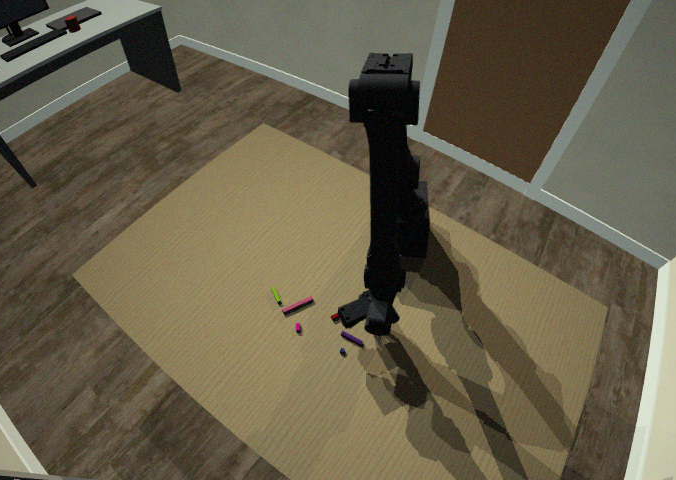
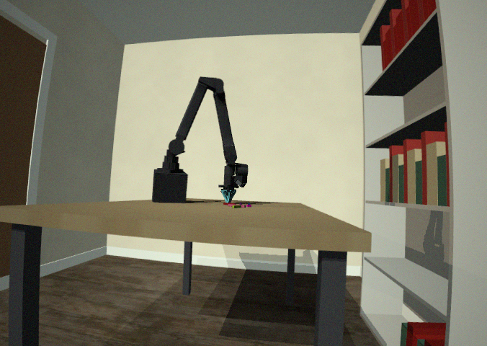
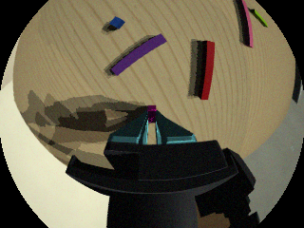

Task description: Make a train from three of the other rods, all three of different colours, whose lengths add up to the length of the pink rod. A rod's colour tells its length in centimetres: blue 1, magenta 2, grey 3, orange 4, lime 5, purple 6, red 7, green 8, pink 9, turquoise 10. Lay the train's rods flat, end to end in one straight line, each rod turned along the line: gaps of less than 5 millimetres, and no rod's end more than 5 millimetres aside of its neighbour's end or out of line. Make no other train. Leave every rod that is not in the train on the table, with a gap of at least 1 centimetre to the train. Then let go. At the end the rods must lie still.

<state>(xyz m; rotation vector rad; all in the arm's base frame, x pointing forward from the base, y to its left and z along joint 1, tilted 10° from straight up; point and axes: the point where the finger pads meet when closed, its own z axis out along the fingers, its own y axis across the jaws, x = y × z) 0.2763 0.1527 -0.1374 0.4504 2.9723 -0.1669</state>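
My gripper is now 120 mm short of the blue rod. From my hand the other things lie so: red rod 40 mm ahead, 80 mm to the right; then pink rod 120 mm ahead, 180 mm to the right; then purple rod 80 mm ahead, 10 mm to the right.
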